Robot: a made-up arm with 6 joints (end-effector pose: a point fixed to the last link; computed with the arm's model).
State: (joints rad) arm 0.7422 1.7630 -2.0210 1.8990 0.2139 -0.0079
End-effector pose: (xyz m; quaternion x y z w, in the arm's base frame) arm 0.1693 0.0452 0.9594 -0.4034 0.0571 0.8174 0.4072
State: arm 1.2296 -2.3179 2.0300 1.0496 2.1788 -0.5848
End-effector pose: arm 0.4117 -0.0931 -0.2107 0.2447 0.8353 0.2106 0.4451
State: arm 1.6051 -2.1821 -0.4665 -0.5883 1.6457 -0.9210
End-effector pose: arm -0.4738 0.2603 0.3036 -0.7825 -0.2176 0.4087 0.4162
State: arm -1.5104 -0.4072 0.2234 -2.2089 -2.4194 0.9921
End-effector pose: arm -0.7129 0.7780 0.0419 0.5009 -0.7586 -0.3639 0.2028
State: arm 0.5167 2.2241 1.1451 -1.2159 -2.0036 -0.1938
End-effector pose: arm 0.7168 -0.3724 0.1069 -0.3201 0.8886 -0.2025 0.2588
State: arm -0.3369 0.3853 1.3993 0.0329 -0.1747 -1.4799
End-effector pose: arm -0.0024 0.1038 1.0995 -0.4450 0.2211 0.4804 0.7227
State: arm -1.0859 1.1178 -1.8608 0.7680 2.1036 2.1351
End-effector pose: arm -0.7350 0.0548 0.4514 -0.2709 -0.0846 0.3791 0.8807
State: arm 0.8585 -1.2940 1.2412 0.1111 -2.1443 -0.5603
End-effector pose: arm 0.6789 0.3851 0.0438 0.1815 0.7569 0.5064 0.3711
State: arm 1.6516 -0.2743 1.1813 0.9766 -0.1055 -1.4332
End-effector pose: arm 0.5133 0.5469 -0.1921 0.5018 -0.6501 -0.5194 0.2362
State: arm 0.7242 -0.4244 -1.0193 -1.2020 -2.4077 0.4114
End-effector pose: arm 0.1244 0.6859 0.8478 0.1839 -0.3462 -0.8504 0.3509
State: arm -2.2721 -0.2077 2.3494 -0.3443 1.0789 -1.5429
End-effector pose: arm -0.3220 0.4609 0.2544 -0.5907 0.3423 -0.2646 0.6811
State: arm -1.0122 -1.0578 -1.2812 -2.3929 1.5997 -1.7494
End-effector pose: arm -0.1013 0.1077 -0.0940 0.7220 0.4947 0.2807 0.3938
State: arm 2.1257 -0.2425 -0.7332 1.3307 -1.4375 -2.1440
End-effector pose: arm 0.3672 0.3255 0.3025 -0.6541 0.1638 0.6357 0.3757
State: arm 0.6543 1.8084 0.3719 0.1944 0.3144 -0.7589
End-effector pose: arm 0.3164 -0.8058 0.4675 0.4457 0.5446 -0.0440 0.7091
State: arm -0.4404 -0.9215 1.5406 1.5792 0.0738 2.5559
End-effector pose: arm -0.0291 0.7187 0.4524 0.0863 -0.7391 -0.3669 0.5583
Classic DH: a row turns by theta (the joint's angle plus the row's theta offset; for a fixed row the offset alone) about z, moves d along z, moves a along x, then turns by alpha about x. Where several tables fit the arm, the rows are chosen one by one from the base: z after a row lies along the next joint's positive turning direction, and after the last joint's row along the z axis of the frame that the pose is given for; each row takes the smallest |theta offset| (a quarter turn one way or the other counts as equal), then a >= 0, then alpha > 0; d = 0 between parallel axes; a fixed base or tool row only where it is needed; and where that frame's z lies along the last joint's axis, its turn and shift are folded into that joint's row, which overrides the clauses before.
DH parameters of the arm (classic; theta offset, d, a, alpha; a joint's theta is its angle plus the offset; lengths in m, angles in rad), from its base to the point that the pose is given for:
base (fixed): 0 0.163 0 -1.5708
joint 1: -1.5708 -0.005 0.253 -1.5708
joint 2: 0 0.051 0.216 1.5708
joint 3: -1.5708 0.235 0.082 1.5708
joint 4: 1.1328 0 -0.0872 0
joint 5: 0.438 -0.289 -0.067 -1.5708
joint 6: 0 -0.204 0.006 -1.5708
tool (fixed): -1.5708 0.282 0 0

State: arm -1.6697 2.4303 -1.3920 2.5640 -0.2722 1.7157
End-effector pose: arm -0.6703 -0.4967 -0.1541 -0.5514 -0.4903 0.5046 0.4482
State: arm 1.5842 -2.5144 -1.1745 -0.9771 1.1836 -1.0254
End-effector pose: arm -0.1883 -0.2206 0.5728 -0.3571 -0.4022 0.8038 0.2542
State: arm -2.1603 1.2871 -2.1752 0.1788 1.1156 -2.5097
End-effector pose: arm -0.5553 -0.0573 -0.1878 0.6162 -0.3059 -0.0747 0.7219
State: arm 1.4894 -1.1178 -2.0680 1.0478 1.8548 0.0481
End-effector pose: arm -0.0471 0.1072 0.6348 0.2678 0.0619 -0.7467 0.6057
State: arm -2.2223 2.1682 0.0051 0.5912 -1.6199 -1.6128
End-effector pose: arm 0.1632 -0.4571 -0.1300 -0.2431 0.9575 -0.1473 0.0479
